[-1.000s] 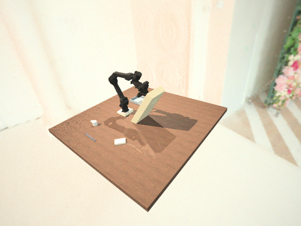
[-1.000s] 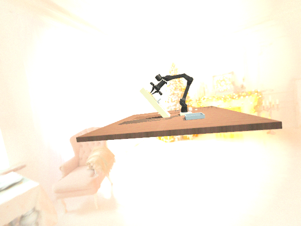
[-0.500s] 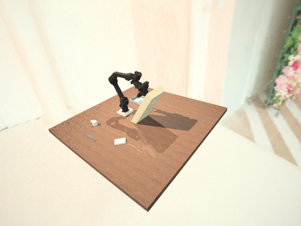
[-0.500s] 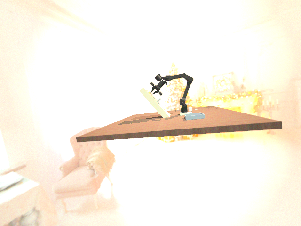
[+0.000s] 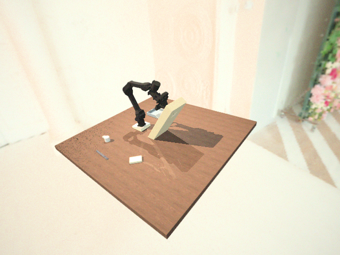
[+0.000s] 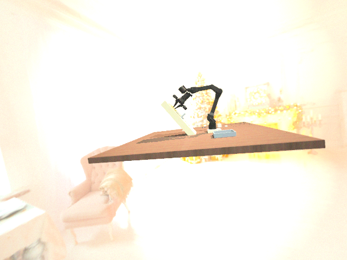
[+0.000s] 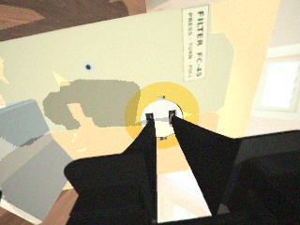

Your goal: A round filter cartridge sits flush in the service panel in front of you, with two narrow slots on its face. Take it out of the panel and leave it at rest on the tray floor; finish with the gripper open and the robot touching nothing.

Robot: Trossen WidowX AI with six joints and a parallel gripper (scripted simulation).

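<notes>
Now: the round white filter cartridge 1 cm ahead of my gripper tip and 1 cm below it. Also, from my gripper tip: light blue tray (39 cm behind, 32 cm to the left, 27 cm below); flat white block (9 cm behind, 35 cm to the right, 27 cm below).
</notes>
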